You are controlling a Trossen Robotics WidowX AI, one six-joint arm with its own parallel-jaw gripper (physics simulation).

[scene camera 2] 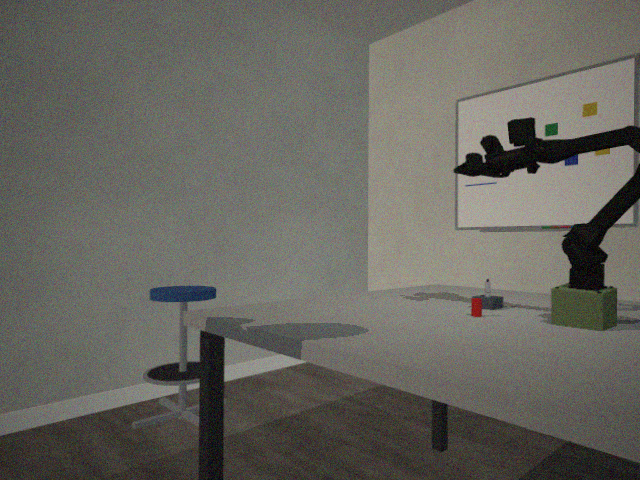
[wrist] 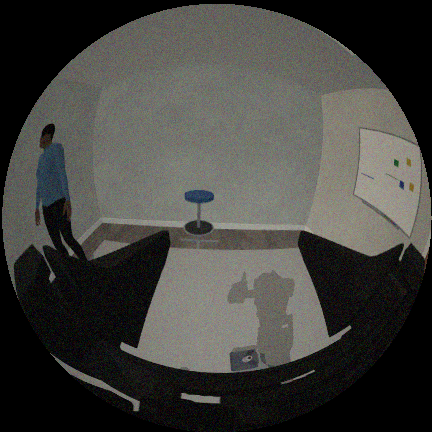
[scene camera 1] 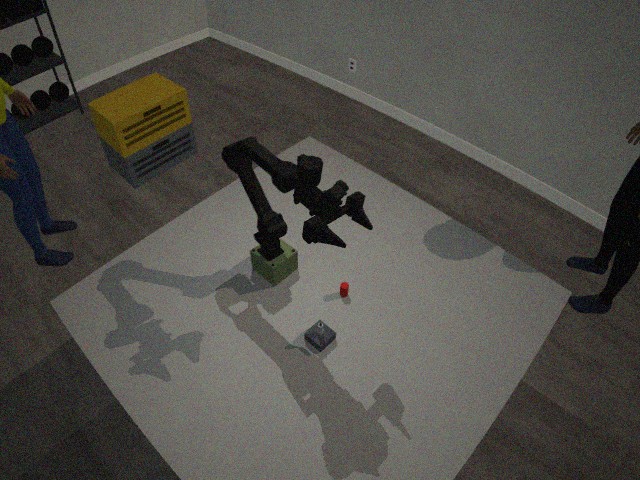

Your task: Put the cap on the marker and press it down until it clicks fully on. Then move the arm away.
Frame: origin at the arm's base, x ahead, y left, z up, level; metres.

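Seen in the pictures: gripper, fingertip midpoint: (scene camera 2: 463, 171) (wrist: 237, 238) (scene camera 1: 359, 237); arm's base at its link origin: (scene camera 2: 587, 287) (scene camera 1: 270, 251).
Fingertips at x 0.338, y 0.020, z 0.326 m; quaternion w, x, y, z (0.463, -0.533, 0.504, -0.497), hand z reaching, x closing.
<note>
Pixels of each thing's top centre, then the offset from my fingertips to it. Level surfaces: height alone.
- red cap at its top centre: (scene camera 2: 476, 298) (scene camera 1: 344, 285) 0.100 m back, 0.085 m left, 0.370 m down
- marker at its top centre: (wrist: 249, 357) (scene camera 1: 320, 323) (scene camera 2: 487, 278) 0.032 m back, 0.086 m right, 0.328 m down
- dark grey block at its top centre: (wrist: 244, 359) (scene camera 1: 320, 333) (scene camera 2: 487, 296) 0.032 m back, 0.086 m right, 0.383 m down
- table at its surface level: 0.418 m down
The red cap (scene camera 1: 344, 289) (scene camera 2: 476, 307) stands upright on the white table. The marker (scene camera 1: 320, 324) (scene camera 2: 487, 288) (wrist: 247, 358) stands upright in a dark grey block (scene camera 1: 320, 337) (scene camera 2: 494, 302) (wrist: 240, 361), with its pale barrel and dark tip bare. The cap stands apart from the block, nearer the back right edge in scene camera 1. My gripper (scene camera 1: 358, 237) (scene camera 2: 455, 169) (wrist: 237, 238) is wide open and empty, high above the table and roughly level. In the wrist view the block shows at the lower middle, beyond the gripper body; the cap cannot be made out there.
The arm's green base (scene camera 1: 274, 267) (scene camera 2: 583, 308) stands on the table (scene camera 1: 465, 330) (scene camera 2: 392, 356). Large arm shadows lie across the table top. A blue stool (scene camera 2: 182, 293) (wrist: 199, 196) stands beyond the table. Yellow and grey crates and standing people are around the table.
</note>
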